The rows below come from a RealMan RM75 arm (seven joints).
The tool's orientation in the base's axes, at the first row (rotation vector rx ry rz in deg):
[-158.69 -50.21 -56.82]
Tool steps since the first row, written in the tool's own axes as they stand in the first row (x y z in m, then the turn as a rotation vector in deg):
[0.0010 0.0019 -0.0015 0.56 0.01 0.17]
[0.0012 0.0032 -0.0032 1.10 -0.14 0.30]
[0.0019 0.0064 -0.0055 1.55 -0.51 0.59]
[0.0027 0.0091 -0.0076 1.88 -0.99 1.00]
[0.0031 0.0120 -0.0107 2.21 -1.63 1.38]
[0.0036 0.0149 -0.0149 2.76 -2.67 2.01]
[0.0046 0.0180 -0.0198 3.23 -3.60 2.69]
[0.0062 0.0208 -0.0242 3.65 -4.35 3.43]
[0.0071 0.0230 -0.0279 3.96 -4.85 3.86]
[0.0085 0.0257 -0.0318 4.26 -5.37 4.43]
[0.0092 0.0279 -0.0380 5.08 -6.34 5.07]
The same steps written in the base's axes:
[0.0008 -0.0015 0.0020 0.45 0.31 0.20]
[0.0007 -0.0029 0.0036 0.78 0.73 0.41]
[0.0015 -0.0058 0.0062 1.03 1.33 0.41]
[0.0023 -0.0082 0.0087 1.21 2.00 0.23]
[0.0024 -0.0112 0.0117 1.29 2.79 0.05]
[0.0019 -0.0144 0.0157 1.43 4.09 -0.24]
[0.0014 -0.0177 0.0205 1.61 5.26 -0.60]
[0.0015 -0.0203 0.0253 1.88 6.28 -1.02]
[0.0012 -0.0227 0.0290 2.05 6.95 -1.24]
[0.0013 -0.0252 0.0333 2.28 7.68 -1.57]
[-0.0006 -0.0282 0.0389 2.63 9.05 -1.69]

